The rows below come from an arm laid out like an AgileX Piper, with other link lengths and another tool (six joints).
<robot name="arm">
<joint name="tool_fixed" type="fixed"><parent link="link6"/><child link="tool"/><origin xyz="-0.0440 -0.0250 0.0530" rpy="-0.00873 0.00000 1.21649"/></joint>
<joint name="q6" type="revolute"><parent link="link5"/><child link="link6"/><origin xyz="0.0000 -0.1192 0.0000" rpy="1.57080 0.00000 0.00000"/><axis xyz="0 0 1"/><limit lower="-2.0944" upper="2.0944"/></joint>
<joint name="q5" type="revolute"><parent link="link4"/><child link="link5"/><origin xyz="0.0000 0.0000 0.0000" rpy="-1.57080 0.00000 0.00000"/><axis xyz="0 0 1"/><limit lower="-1.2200" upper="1.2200"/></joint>
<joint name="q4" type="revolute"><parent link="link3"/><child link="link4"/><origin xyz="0.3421 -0.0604 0.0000" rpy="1.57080 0.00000 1.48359"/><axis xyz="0 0 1"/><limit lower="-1.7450" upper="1.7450"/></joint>
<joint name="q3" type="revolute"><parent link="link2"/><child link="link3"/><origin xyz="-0.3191 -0.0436 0.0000"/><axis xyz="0 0 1"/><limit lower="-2.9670" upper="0.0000"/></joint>
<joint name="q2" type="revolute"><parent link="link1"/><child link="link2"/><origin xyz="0.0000 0.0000 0.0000" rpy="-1.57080 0.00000 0.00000"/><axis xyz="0 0 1"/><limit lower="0.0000" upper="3.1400"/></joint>
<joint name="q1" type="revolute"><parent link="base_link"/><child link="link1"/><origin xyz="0.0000 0.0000 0.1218"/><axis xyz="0 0 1"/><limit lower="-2.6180" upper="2.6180"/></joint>
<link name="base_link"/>
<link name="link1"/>
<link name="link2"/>
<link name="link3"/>
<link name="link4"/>
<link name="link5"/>
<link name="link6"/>
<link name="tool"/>
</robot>
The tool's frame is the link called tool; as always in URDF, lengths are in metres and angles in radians.
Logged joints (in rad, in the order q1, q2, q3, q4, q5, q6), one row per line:
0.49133 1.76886 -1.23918 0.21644 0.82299 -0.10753
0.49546 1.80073 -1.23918 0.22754 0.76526 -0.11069
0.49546 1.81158 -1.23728 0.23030 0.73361 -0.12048
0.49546 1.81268 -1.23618 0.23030 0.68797 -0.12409
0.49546 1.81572 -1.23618 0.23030 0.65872 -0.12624
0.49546 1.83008 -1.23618 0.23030 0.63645 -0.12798
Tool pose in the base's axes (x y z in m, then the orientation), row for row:
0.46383 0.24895 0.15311 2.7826 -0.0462 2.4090
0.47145 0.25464 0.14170 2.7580 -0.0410 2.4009
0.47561 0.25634 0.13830 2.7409 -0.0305 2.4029
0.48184 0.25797 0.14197 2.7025 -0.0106 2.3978
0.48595 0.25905 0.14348 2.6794 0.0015 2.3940
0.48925 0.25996 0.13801 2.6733 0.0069 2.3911
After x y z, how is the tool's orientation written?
As angles about the fixed x, y, z axes (roll, pitch, yaw), in radians.
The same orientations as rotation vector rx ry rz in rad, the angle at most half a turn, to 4 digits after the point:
1.0895 2.8049 0.5347
1.0927 2.7816 0.5631
1.0807 2.7663 0.5788
1.0676 2.7275 0.6146
1.0600 2.7037 0.6353
1.0590 2.6948 0.6389

